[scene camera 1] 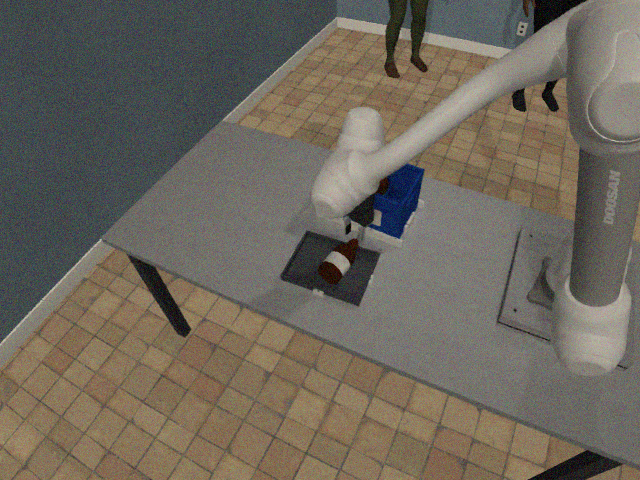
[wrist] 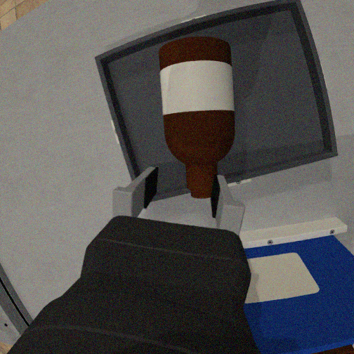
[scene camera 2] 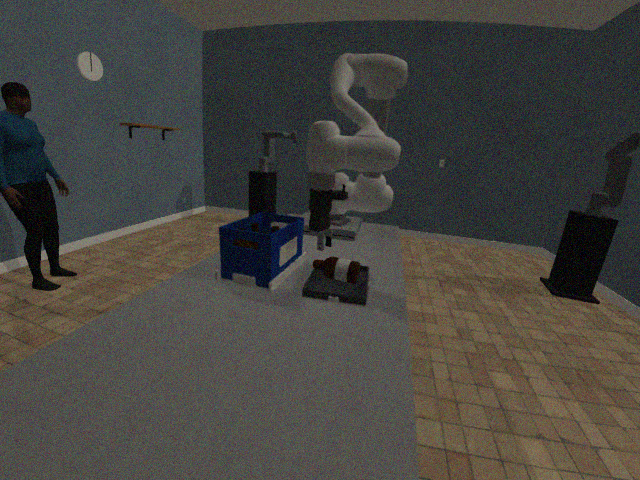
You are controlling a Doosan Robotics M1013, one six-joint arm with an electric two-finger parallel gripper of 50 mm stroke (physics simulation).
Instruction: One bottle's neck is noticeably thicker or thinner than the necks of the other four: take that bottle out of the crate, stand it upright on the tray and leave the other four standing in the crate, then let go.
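Observation:
A brown bottle with a white label lies on its side on the dark tray; its neck reaches over the rim on the crate side. My gripper is open and empty, above the neck end. In the wrist view the neck shows between the fingertips, nearer the right finger, with a gap in height in the scene views. The blue crate holds brown bottles that are mostly hidden; their number and necks cannot be made out.
The crate stands close beside the tray, with pale strips along its foot. The grey table carries both. The arm's base plate is at the right in scene camera 1. People stand beyond the table.

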